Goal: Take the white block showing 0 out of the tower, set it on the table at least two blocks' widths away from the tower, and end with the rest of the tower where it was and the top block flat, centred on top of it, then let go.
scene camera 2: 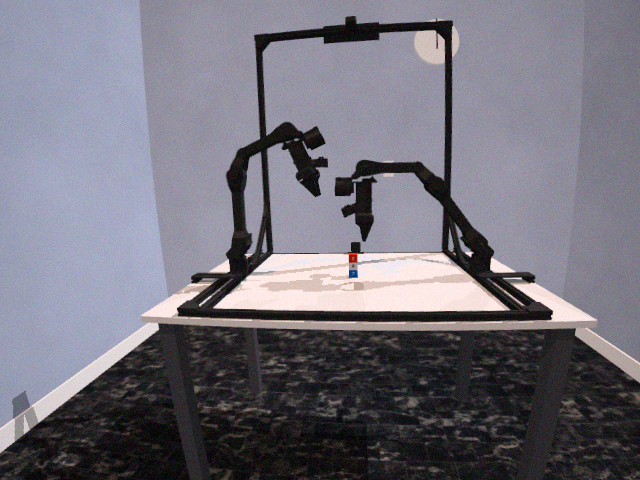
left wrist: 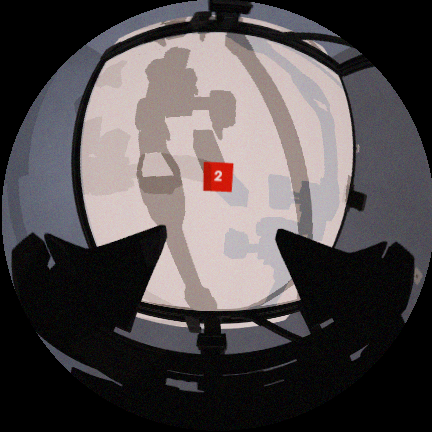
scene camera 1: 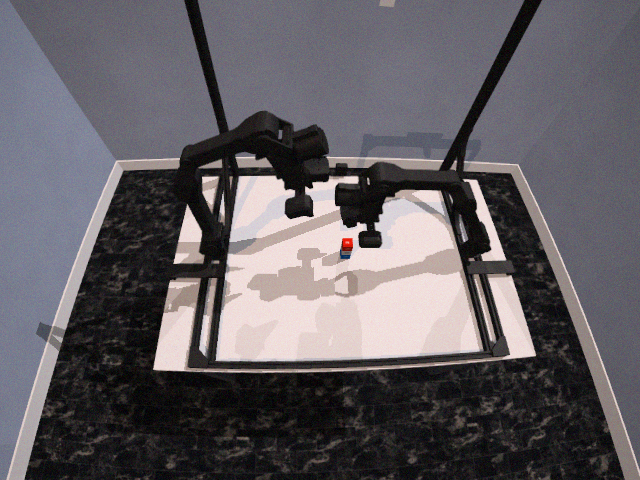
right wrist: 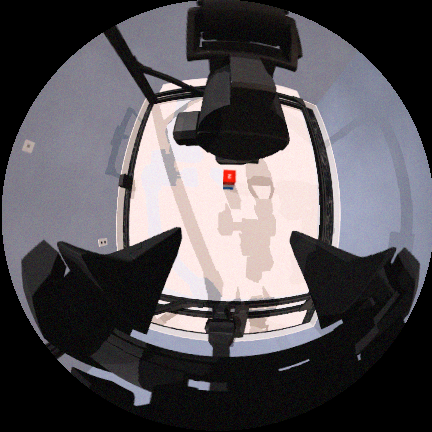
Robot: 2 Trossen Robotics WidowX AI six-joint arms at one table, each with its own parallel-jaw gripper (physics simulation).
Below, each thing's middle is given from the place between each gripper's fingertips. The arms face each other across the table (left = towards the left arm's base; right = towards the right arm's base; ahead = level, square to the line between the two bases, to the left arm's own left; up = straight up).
Now: right hand 230 mm above the red block showing 2 (left wrist: 217, 176) and 120 mm to the right of it.
Right now the red block showing 2 is 7 cm below my left hand and 4 cm to the right of it.
